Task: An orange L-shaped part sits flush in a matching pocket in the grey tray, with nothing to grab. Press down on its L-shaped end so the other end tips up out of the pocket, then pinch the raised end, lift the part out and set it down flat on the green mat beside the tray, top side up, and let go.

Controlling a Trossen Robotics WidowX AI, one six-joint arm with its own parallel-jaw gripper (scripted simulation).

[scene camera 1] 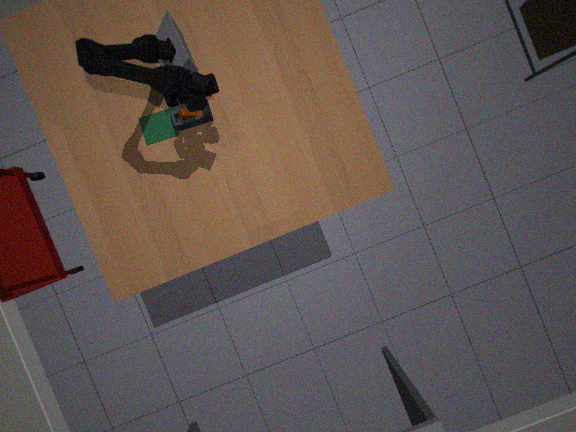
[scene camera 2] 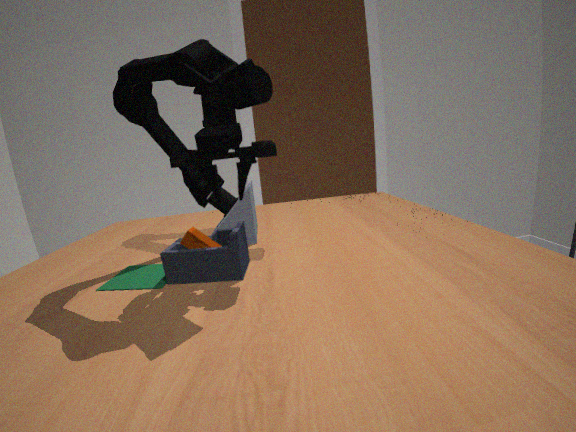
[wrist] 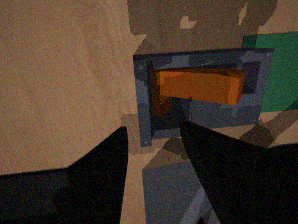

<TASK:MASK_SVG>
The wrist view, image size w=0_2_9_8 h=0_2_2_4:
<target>gripper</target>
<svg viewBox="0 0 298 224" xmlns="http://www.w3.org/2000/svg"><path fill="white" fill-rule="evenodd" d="M127 127L119 127L90 152L67 167L0 175L0 224L120 224L128 165ZM180 122L180 135L186 153L220 224L298 224L298 142L264 148L229 137L187 120Z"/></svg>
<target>orange l-shaped part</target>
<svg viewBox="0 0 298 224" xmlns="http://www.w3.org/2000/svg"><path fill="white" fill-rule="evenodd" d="M150 70L153 115L161 117L172 110L172 97L236 105L242 98L246 70L206 68Z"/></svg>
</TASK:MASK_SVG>
